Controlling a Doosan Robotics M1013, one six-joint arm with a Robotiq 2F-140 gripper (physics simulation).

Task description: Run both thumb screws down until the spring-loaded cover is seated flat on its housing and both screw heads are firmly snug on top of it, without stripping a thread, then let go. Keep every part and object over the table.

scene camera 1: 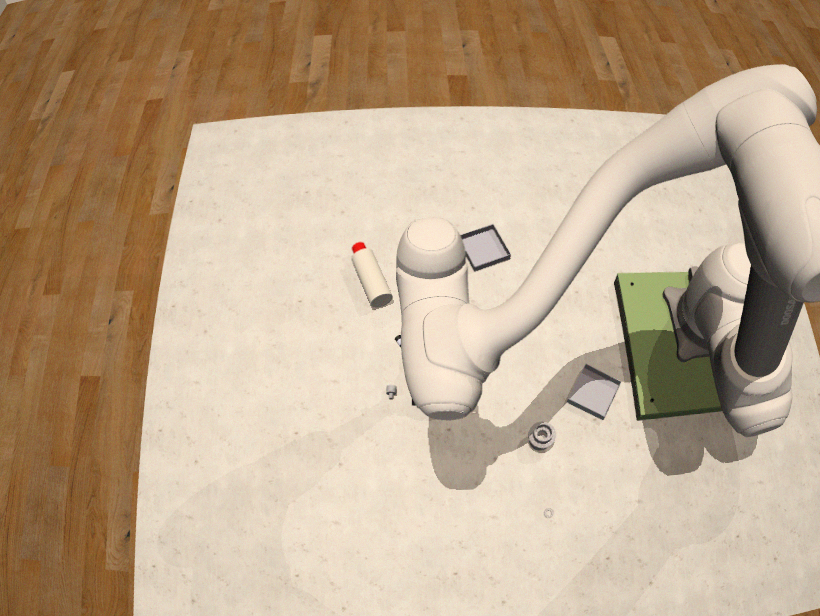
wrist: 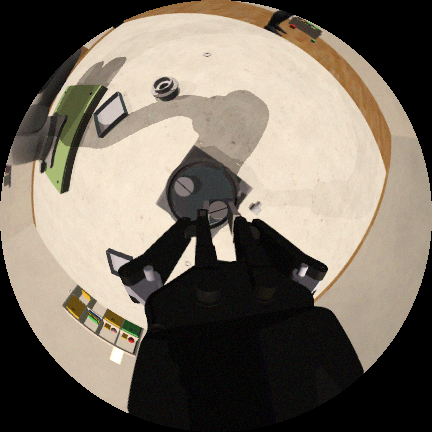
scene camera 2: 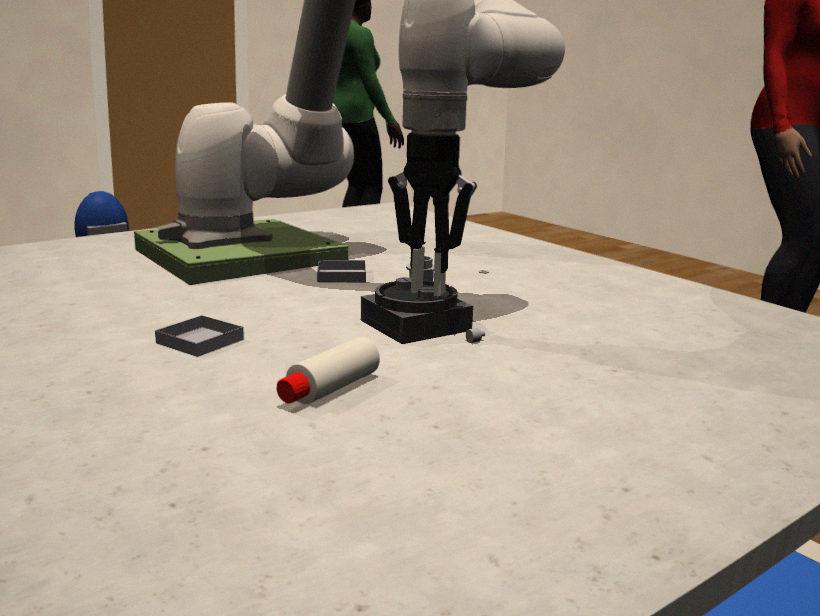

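The dark square housing stands on the table below the arm; the arm hides most of it in scene camera 1. The dark round cover lies inside the housing's raised ring; whether it is seated flat cannot be told. One slotted thumb screw stands free at the cover's far left in the wrist view. My gripper points straight down and is shut on the other thumb screw, near the cover's edge. The held screw's slot shows between the fingertips. The threads and the undersides of both heads are hidden.
A white bottle with a red cap lies near the housing. Two shallow trays, a ringed grey part, a small grey stud and a tiny ring lie around.
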